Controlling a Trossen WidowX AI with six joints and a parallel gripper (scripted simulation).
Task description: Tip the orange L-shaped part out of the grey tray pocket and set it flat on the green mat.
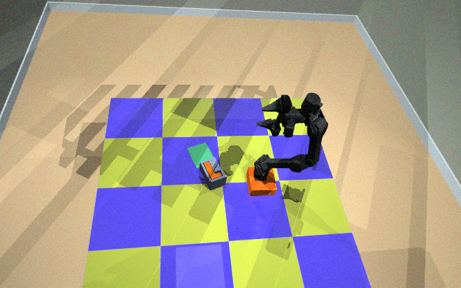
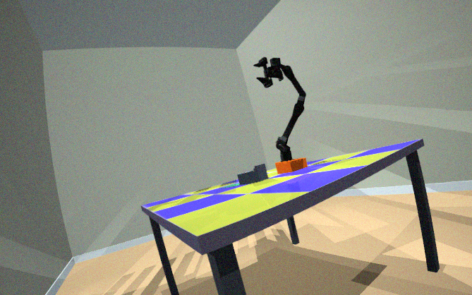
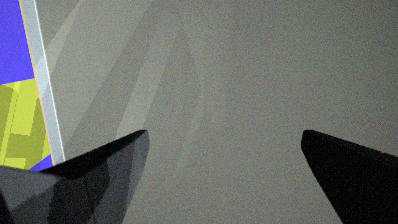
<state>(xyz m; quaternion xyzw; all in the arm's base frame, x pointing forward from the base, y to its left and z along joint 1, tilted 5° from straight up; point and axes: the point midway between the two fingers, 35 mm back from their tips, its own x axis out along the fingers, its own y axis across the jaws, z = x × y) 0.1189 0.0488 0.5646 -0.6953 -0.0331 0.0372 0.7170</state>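
My gripper tip is 12 cm short of the orange part, 11 cm to the left of it and 59 cm above it. Round my gripper tip: green mat: 19 cm ahead, 26 cm to the right, 65 cm below.
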